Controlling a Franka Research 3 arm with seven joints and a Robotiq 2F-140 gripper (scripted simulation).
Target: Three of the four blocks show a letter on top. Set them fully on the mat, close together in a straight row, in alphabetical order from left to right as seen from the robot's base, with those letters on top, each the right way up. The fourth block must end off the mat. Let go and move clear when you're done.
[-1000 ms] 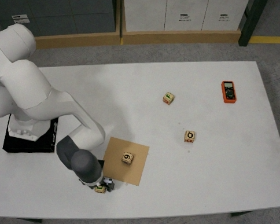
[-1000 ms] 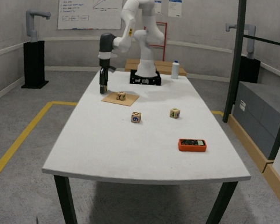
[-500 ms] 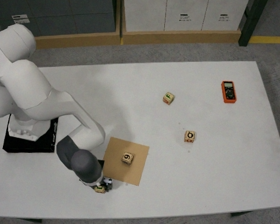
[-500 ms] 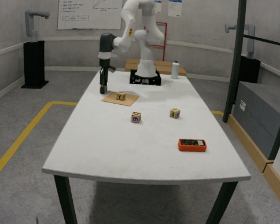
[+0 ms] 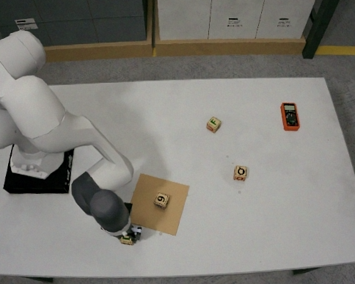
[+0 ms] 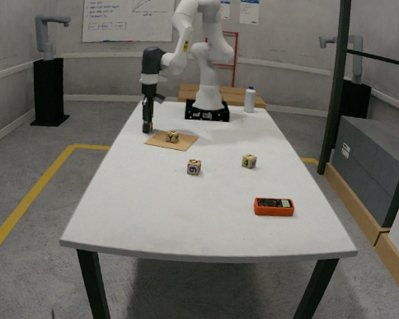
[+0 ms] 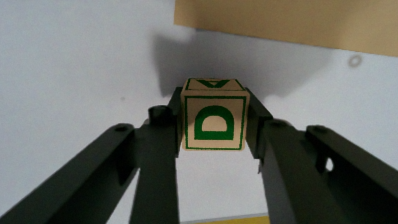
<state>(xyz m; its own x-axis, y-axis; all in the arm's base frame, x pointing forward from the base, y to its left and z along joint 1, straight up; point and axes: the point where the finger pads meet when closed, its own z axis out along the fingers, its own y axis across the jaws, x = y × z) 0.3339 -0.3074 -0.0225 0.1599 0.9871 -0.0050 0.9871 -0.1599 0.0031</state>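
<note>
Right now the block is 10 mm below my hand. The rest, counted from my hand: tan mat 130 mm to the left, 100 mm ahead, 30 mm below; then orange multimeter 680 mm ahead, 500 mm to the left, 20 mm below; then white bottle 580 mm to the left, 520 mm behind, 50 mm above.
</note>
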